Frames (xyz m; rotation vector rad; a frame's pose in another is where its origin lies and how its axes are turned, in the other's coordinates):
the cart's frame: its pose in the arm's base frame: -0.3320 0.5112 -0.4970 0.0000 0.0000 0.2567
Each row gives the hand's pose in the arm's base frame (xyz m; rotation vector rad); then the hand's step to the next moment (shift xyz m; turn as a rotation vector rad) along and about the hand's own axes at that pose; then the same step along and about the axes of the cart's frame.
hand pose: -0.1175 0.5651 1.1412 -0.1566 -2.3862 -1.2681
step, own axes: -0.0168 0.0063 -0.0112 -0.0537 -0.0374 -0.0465
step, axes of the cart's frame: 0.0189 -0.0089 0.0032 0.0368 -0.0654 -0.0286
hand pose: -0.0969 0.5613 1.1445 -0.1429 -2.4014 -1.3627
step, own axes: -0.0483 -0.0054 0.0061 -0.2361 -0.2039 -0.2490
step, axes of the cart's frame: 0.0420 -0.0039 -0.0250 0.1485 -0.3443 -0.1368
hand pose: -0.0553 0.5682 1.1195 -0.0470 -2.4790 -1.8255
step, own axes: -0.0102 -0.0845 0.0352 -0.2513 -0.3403 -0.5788
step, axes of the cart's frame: 0.0059 0.0074 -0.0916 0.0751 -0.6923 -0.1703
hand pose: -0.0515 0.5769 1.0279 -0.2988 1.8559 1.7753
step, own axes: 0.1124 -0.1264 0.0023 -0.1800 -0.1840 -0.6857
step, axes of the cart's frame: -0.0229 0.0191 -0.1665 -0.1022 -0.7211 -0.0773
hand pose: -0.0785 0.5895 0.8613 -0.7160 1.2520 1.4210
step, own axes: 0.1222 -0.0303 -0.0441 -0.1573 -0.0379 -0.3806
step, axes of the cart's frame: -0.0129 -0.0031 -0.1327 -0.1039 -0.3992 0.0292
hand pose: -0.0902 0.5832 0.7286 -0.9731 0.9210 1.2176
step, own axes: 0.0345 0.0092 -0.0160 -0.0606 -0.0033 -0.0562
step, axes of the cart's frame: -0.0064 -0.0019 -0.0385 -0.0248 -0.0684 0.0393
